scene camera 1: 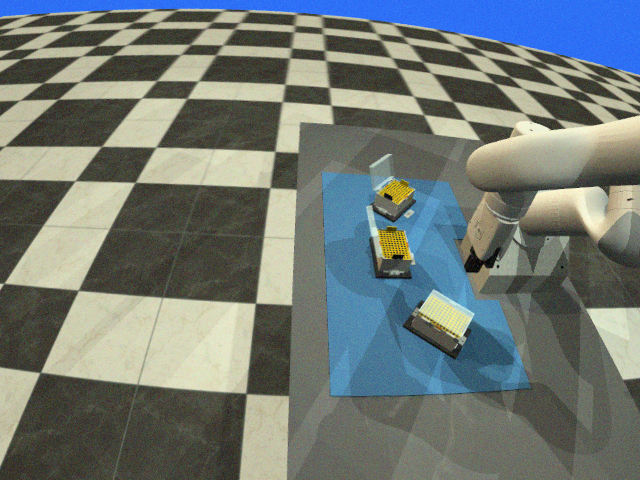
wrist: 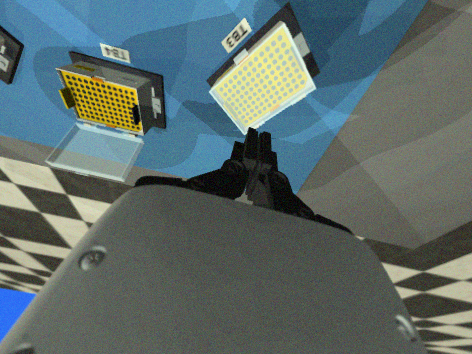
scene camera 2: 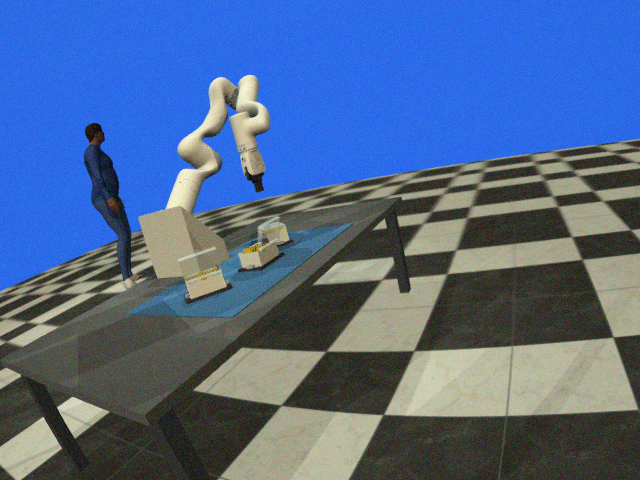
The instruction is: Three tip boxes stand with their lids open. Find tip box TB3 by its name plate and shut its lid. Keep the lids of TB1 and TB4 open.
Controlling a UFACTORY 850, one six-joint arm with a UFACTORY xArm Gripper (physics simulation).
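Observation:
TB3 (scene camera 1: pixel 444 315) (scene camera 2: pixel 280 235) (wrist: pixel 262 75) has its clear lid down over the pale yellow rack; whether it is fully seated I cannot tell. Its name plate (wrist: pixel 235 35) is readable in the wrist view. TB4 (scene camera 1: pixel 393 246) (scene camera 2: pixel 258 257) (wrist: pixel 102 101) stands in the middle, its clear lid (scene camera 1: pixel 371 222) (wrist: pixel 95 152) open. The third box, TB1 by elimination (scene camera 1: pixel 393 198) (scene camera 2: pixel 207 283), has its lid (scene camera 1: pixel 382 172) (scene camera 2: pixel 199 260) raised; its plate is too small to read. My gripper (scene camera 1: pixel 471 267) (scene camera 2: pixel 259 189) (wrist: pixel 253 146) is shut and empty, high above the table, apart from the boxes.
The boxes stand on a blue mat (scene camera 1: pixel 356 361) (scene camera 2: pixel 217 310) on a grey table (scene camera 1: pixel 320 439) (scene camera 2: pixel 118 361). The robot's pale base block (scene camera 1: pixel 522 284) (scene camera 2: pixel 165 242) is beside the mat. A person in blue (scene camera 2: pixel 105 175) stands behind the table in scene camera 2.

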